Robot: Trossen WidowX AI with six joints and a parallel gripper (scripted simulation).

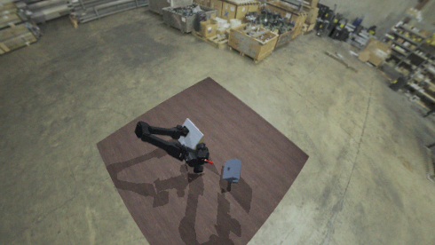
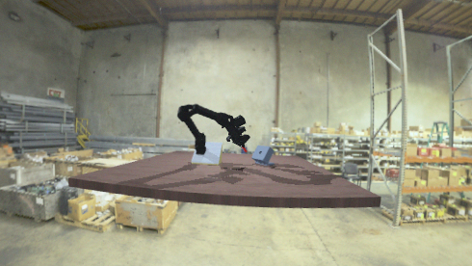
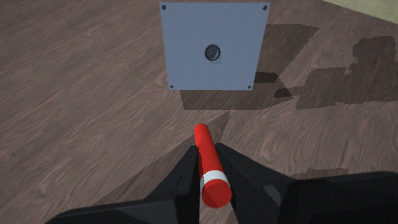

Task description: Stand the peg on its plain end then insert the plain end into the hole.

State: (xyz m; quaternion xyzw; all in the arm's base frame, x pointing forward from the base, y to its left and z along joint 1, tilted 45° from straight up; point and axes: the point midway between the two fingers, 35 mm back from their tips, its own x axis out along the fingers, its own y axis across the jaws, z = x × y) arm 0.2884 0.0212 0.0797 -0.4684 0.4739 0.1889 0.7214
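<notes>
Now: the sloped panel 140 mm ahead of my gripper tip, 90 mm to the left of it and 50 mm below it. Round my gripper tip: peg: 10 mm to the right, 10 mm behind, 10 mm above.
</notes>
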